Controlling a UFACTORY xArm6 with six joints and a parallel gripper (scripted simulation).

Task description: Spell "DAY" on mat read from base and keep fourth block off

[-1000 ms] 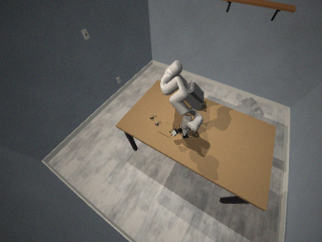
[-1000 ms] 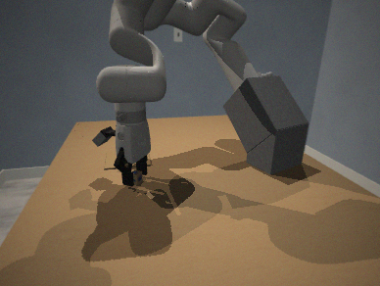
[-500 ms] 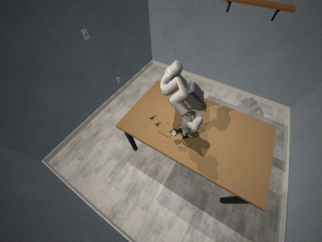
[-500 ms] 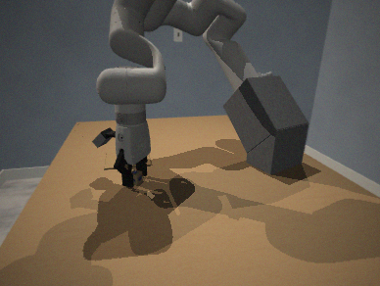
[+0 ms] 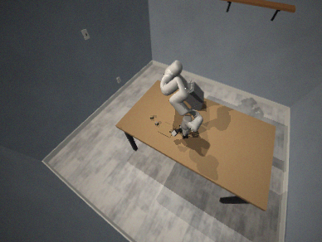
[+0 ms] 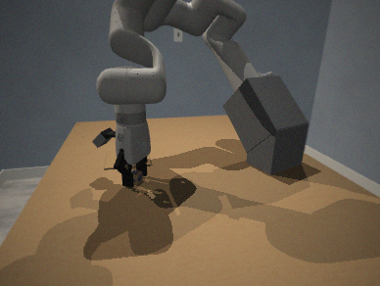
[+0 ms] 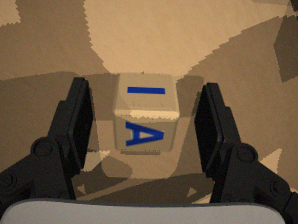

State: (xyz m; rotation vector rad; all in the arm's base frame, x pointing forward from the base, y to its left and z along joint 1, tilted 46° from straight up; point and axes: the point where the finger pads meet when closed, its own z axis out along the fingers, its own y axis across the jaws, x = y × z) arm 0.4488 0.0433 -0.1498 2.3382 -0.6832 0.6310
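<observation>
Now: hand 10 mm short of the thin tan mat, 170 mm to the left of it and 20 mm above it.
</observation>
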